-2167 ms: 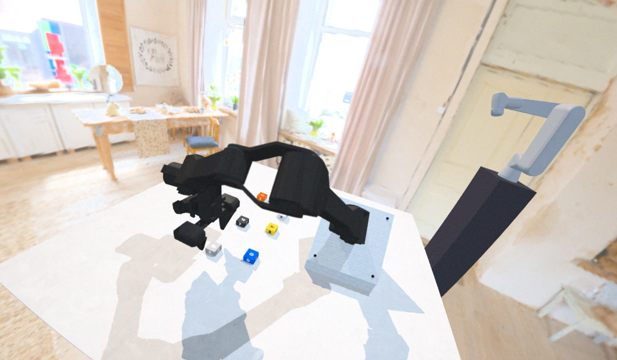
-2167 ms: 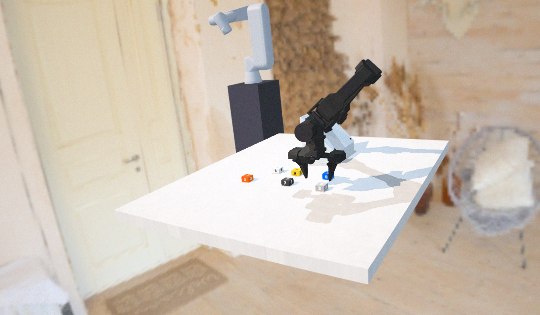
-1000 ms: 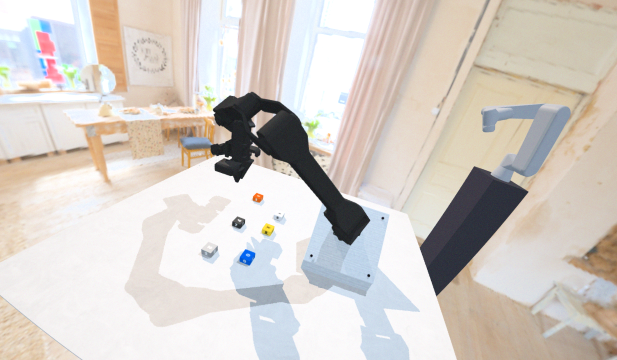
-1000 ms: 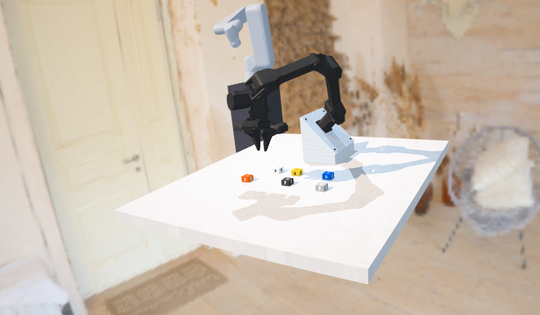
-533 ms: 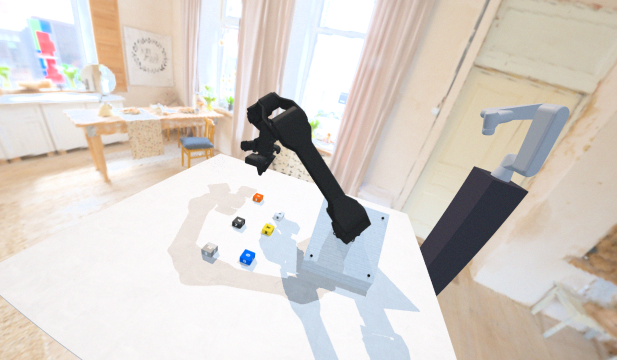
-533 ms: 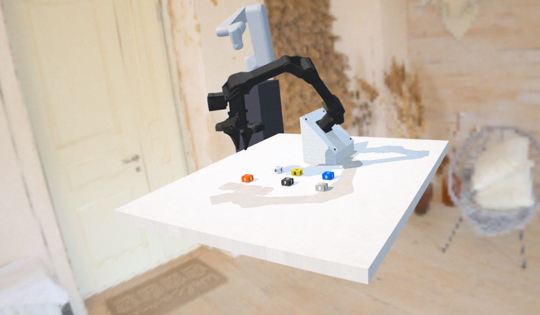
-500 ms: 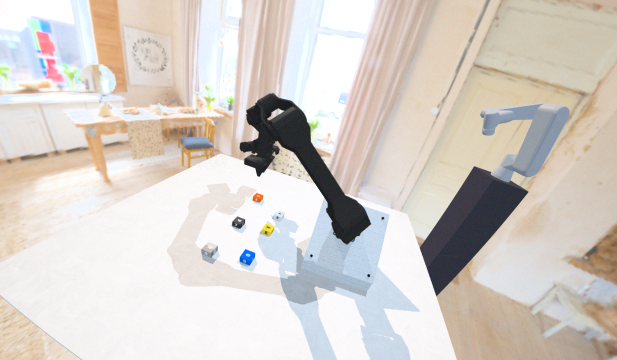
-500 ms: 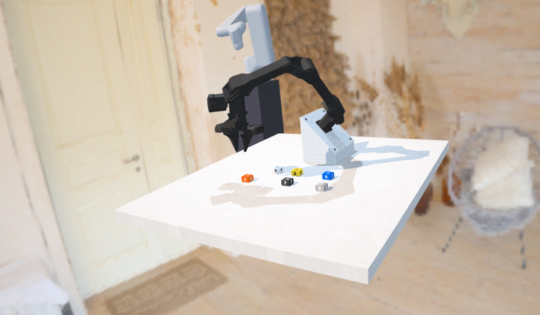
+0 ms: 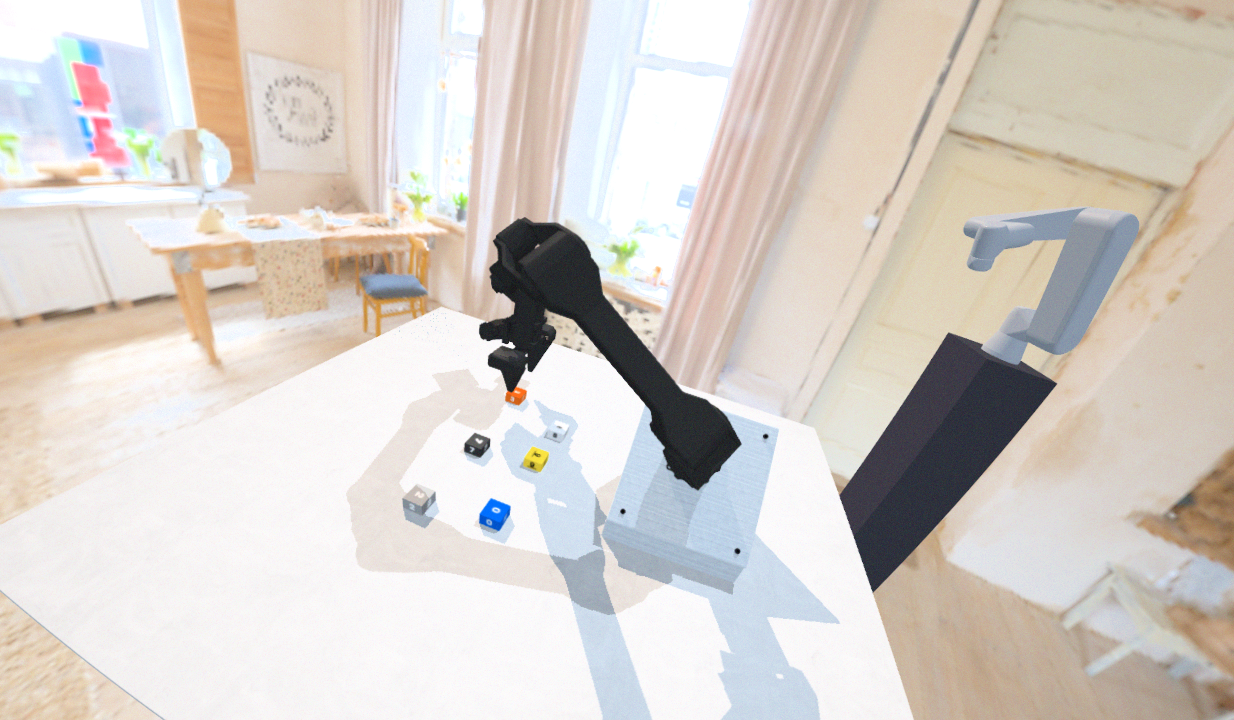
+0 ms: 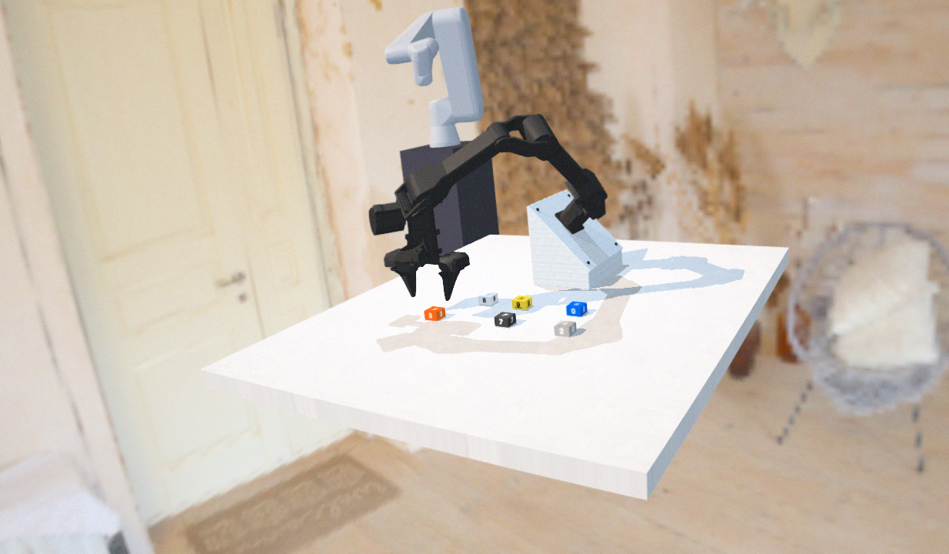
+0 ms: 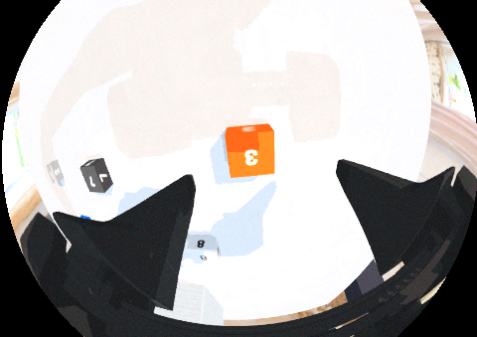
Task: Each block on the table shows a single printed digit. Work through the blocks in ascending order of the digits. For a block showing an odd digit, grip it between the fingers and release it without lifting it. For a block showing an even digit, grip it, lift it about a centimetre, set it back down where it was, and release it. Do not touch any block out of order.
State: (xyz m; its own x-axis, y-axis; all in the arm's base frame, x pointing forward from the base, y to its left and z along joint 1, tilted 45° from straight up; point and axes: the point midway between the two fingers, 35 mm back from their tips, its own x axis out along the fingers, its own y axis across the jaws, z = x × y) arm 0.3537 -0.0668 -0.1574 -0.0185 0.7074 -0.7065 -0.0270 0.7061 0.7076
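The orange block marked 3 lies 1 cm to the left of my gripper tip and 3 cm below it. Round my gripper tip: yellow block: 12 cm behind, 16 cm to the left, 3 cm below; then white block marked 8: 12 cm behind, 7 cm to the left, 3 cm below; then black block marked 7: 1 cm behind, 18 cm to the left, 3 cm below.
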